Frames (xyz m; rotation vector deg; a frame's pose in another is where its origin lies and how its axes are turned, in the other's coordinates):
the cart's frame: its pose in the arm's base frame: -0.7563 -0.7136 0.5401 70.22 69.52 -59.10
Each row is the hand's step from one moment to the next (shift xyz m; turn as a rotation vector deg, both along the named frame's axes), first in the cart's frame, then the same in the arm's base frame.
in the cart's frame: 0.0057 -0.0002 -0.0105 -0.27 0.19 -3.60
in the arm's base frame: -0.0007 0.0108 -0.0052 -0.20 3.58 0.47
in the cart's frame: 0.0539 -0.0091 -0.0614 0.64 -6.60 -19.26
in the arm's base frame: -0.0095 0.0634 -0.0515 -8.40 18.55 -0.41
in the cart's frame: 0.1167 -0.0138 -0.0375 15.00 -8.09 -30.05
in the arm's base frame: -0.0052 0.0430 -0.1155 -9.45 29.99 -14.30
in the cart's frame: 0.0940 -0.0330 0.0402 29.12 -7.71 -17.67
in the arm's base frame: -0.0187 -0.0374 -0.0989 -6.34 18.58 -28.89
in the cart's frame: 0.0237 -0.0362 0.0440 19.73 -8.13 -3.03
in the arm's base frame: -0.0289 -0.0457 -0.0297 -6.27 3.43 -20.33
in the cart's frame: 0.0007 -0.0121 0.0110 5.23 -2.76 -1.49
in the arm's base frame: -0.0108 -0.0120 -0.0026 -2.33 1.53 -5.42
